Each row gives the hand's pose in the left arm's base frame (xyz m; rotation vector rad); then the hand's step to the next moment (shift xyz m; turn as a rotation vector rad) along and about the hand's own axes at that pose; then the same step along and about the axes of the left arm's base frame.
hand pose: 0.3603 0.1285 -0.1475 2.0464 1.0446 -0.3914
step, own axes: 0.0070 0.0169 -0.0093 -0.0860 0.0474 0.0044
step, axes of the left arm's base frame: 0.0169 0.0050 0.0106 -0.0151 -0.0666 0.0707
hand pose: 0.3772 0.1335 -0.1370 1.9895 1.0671 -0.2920
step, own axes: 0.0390 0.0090 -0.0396 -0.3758 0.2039 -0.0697
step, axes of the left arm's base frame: 0.0240 0.0502 0.0086 -0.0839 -0.2222 0.3623
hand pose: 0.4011 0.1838 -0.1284 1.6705 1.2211 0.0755
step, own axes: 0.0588 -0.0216 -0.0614 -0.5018 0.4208 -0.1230
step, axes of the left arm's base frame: -0.0205 0.0840 -0.0146 -0.0290 -0.2712 0.6079
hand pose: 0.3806 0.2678 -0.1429 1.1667 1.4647 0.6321
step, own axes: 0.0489 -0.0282 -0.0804 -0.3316 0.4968 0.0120
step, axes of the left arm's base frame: -0.0804 0.0508 -0.0248 0.1381 -0.1178 0.5692
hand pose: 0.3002 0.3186 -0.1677 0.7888 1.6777 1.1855
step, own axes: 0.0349 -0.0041 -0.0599 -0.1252 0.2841 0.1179
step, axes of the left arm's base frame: -0.0687 0.0072 -0.0070 0.1567 0.0290 0.2914
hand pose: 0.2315 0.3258 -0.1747 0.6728 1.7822 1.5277
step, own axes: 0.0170 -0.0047 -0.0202 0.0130 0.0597 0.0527
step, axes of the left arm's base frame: -0.0261 -0.0006 -0.0059 0.0297 0.0534 0.0526
